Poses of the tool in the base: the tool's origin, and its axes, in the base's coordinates. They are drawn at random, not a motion.
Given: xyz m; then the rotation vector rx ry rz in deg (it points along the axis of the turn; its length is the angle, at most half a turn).
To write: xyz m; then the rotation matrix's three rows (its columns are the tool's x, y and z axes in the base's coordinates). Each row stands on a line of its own. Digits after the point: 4 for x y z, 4 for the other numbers.
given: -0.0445 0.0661 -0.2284 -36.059 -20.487 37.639
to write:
-0.0445 0.0661 -0.2284
0.7419 -0.4534 -0.4941
0.6610 0.6181 0.4254
0.1125 -0.6422 0.7582

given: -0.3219 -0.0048 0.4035 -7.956 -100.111 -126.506
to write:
-0.3219 -0.0048 0.4035
-0.9437 0.3077 -0.1213
-0.1888 -0.1999 0.9615
0.2716 0.9302 0.2468

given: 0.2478 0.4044 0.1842 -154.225 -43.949 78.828
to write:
0.2478 0.4044 0.1842
0.4899 0.4144 -0.7670
0.4346 -0.8788 -0.1973
-0.7558 -0.2367 -0.6106

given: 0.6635 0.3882 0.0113 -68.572 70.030 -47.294
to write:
0.6635 0.3882 0.0113
0.2025 -0.1250 0.9713
-0.9477 0.2250 0.2265
-0.2469 -0.9663 -0.0729

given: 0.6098 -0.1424 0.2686 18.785 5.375 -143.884
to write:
0.6098 -0.1424 0.2686
-0.7907 0.5742 -0.2123
-0.5567 -0.8187 -0.1406
-0.2546 0.0070 0.9670

